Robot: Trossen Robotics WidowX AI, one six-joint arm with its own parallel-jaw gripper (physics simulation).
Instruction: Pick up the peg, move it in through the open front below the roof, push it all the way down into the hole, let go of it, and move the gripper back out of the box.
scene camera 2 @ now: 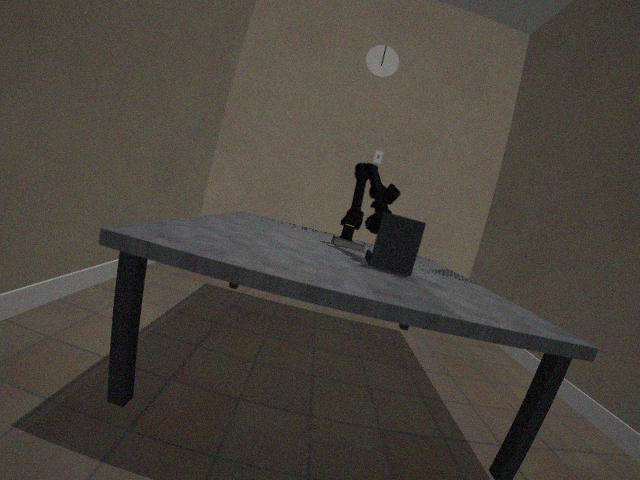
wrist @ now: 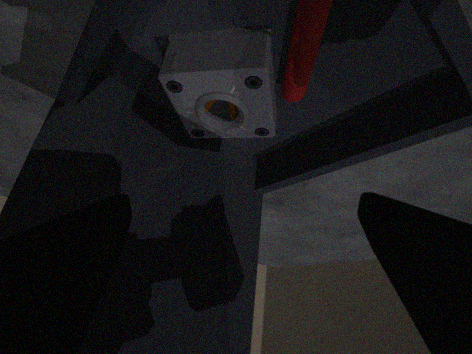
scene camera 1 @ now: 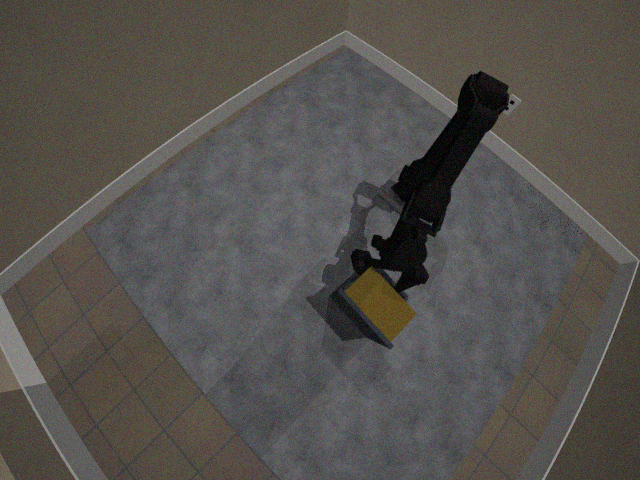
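Pixels of known places: gripper, fingertip midpoint: [wrist: 246, 204]; arm's base at its link origin: [scene camera 2: 345, 238] [scene camera 1: 403, 190].
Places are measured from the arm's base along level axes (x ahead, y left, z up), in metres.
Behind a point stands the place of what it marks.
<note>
The red peg [wrist: 305, 53] @(x 0.286, y 0.191, z -0.011 m) shows only in the wrist view, just right of a grey block [wrist: 217, 60] @(x 0.315, y 0.163, z -0.003 m) with four screw holes. The block's round hole [wrist: 222, 110] @(x 0.339, y 0.189, z -0.003 m) is open, with orange showing inside. Both sit in deep shadow under the roof of the box [scene camera 1: 380, 305] @(x 0.353, y 0.198, z 0.169 m) [scene camera 2: 396, 243] @(x 0.400, y 0.194, z 0.070 m), which has a yellow top. My gripper [scene camera 1: 387, 271] [wrist: 246, 204] @(x 0.309, y 0.185, z 0.060 m) is open and empty. It is at the box's open front, short of the peg and the block. In scene camera 2 the box hides the fingers.
The box stands on a grey table [scene camera 1: 223, 214] @(x 0.524, y -0.288, z -0.033 m) [scene camera 2: 223, 243] @(x 0.715, y -0.303, z -0.033 m). The black arm [scene camera 1: 442, 157] @(x 0.104, y 0.044, z 0.305 m) [scene camera 2: 370, 195] @(x 0.172, y 0.061, z 0.228 m) reaches in from the table's far edge. One dark box wall [wrist: 340, 140] @(x 0.305, y 0.261, z -0.009 m) runs along the right in the wrist view.
</note>
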